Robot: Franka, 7 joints.
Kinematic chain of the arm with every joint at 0, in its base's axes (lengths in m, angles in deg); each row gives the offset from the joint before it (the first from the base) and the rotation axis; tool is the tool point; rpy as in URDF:
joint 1: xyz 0 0 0.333 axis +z
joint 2: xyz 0 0 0 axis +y
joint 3: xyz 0 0 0.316 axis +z
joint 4: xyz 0.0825 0 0 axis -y
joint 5: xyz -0.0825 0 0.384 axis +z
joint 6: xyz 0 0 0 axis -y
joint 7: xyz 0.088 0 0 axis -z
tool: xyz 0 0 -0.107 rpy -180 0 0
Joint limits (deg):
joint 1: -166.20..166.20
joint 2: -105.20..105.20
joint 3: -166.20..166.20
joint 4: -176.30..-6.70
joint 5: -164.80..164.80
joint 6: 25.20..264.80
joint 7: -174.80..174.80
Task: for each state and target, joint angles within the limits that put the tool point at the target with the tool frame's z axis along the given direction. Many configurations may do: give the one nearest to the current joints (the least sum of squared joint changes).
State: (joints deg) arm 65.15 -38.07 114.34 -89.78 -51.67 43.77 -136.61
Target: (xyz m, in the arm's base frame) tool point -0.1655 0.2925 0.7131 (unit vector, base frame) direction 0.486 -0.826 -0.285
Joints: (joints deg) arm 23.91 -45.00 65.34 -92.37 -41.93 25.20 -136.61
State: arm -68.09 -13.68 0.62 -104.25 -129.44 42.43 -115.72
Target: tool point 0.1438 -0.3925 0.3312 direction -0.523 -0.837 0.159
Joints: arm -59.71 -9.17 1.68 -154.58 -116.62 96.81 -115.72
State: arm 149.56 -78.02 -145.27 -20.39 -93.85 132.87 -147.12
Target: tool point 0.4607 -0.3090 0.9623 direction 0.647 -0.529 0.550
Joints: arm 130.43 -38.25 -128.47 -16.64 -80.47 171.49 -147.12
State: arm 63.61 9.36 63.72 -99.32 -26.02 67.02 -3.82
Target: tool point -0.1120 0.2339 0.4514 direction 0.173 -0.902 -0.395
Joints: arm 64.35 -34.89 40.32 -138.93 10.12 43.69 -3.82
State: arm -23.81 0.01 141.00 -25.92 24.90 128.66 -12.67
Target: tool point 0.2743 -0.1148 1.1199 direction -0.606 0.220 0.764
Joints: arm -30.40 31.05 155.26 -12.93 35.12 119.93 -12.67
